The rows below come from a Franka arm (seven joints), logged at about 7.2 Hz.
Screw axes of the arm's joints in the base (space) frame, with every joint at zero. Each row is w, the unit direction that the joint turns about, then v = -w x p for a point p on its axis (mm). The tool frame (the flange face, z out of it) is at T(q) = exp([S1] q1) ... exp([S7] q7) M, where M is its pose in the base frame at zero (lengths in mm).
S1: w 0 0 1 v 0 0 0
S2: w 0 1 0 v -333 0 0
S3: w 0 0 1 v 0 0 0
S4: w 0 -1 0 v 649 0 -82.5
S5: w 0 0 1 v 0 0 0
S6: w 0 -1 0 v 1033 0 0
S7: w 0 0 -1 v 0 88 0
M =
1 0 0 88
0 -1 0 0
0 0 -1 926
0 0 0 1
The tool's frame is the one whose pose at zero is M.
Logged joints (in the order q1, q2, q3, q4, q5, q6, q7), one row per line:
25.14 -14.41 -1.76 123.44 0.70 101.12 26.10
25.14 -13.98 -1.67 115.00 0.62 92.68 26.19
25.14 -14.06 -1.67 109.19 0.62 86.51 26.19
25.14 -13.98 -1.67 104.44 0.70 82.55 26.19
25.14 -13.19 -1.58 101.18 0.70 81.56 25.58
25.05 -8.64 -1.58 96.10 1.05 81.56 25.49
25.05 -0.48 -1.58 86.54 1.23 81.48 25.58
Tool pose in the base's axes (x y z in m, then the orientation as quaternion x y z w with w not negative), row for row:
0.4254 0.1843 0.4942 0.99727 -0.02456 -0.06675 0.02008
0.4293 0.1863 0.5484 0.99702 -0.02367 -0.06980 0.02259
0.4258 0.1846 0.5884 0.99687 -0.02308 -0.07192 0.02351
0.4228 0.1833 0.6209 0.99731 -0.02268 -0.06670 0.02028
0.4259 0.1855 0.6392 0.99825 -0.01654 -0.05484 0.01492
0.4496 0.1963 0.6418 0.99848 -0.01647 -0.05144 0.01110
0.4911 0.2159 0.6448 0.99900 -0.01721 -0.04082 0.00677
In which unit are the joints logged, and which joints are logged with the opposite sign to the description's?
The joints are logged in degrees. Opposite sign: q4.
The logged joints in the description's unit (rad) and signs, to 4 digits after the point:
0.4388 -0.2515 -0.0307 -2.1544 0.0122 1.7649 0.4555
0.4388 -0.2440 -0.0291 -2.0071 0.0108 1.6176 0.4571
0.4388 -0.2454 -0.0291 -1.9057 0.0108 1.5099 0.4571
0.4388 -0.2440 -0.0291 -1.8228 0.0122 1.4408 0.4571
0.4388 -0.2302 -0.0276 -1.7659 0.0122 1.4235 0.4465
0.4372 -0.1508 -0.0276 -1.6773 0.0183 1.4235 0.4449
0.4372 -0.0084 -0.0276 -1.5104 0.0215 1.4221 0.4465

